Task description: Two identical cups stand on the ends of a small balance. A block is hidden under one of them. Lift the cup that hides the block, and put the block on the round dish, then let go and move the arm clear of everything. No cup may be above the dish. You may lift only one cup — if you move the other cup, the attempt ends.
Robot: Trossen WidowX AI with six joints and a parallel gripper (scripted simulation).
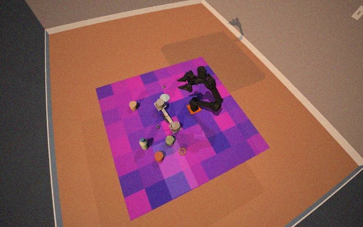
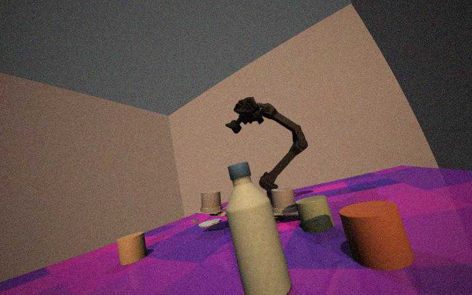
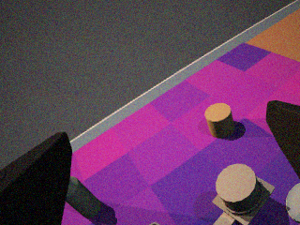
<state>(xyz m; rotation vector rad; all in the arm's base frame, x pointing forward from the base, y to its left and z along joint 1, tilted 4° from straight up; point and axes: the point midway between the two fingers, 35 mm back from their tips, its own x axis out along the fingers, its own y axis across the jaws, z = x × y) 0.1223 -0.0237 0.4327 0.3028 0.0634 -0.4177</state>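
Now: gripper tip 9 cm short of the pale green block, 14 cm to the right of it and 38 cm above it. Also, from my gripper tip: taupe cup: 11 cm ahead, 12 cm to the right, 31 cm below; green cylinder: 21 cm ahead, 23 cm to the left, 39 cm below; pale blue round dish: 2 cm ahead, 21 cm to the right, 42 cm below.
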